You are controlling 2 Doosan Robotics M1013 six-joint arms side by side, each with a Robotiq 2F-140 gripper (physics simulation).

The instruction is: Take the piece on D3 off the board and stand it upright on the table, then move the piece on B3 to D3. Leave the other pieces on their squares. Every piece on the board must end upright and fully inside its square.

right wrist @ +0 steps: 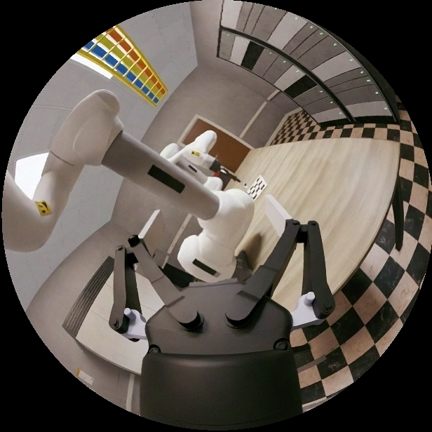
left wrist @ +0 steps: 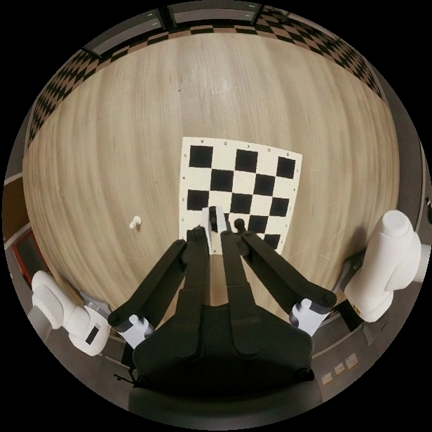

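Observation:
The chessboard (left wrist: 185,170) (right wrist: 258,185) lies flat on the table. My left gripper (left wrist: 213,216) is shut on a black piece (left wrist: 214,220), which shows narrowly between the pads. In the left wrist view they hang above the board, in line with the B column near B3 and B2. B3's visible part is bare white. A second black piece (left wrist: 239,224) stands around C2, partly behind the finger. The lower A and B squares are largely hidden by the fingers. A white piece (left wrist: 136,221) is on the table left of the board and looks upright. My right gripper (right wrist: 212,211) is open and empty, away from the board.
The other arm (left wrist: 387,265) stands at the right of the left wrist view, beyond the board's E side. White arm links (left wrist: 70,317) show at the lower left. In the right wrist view, a white arm (right wrist: 225,215) stands between the open fingers and the board.

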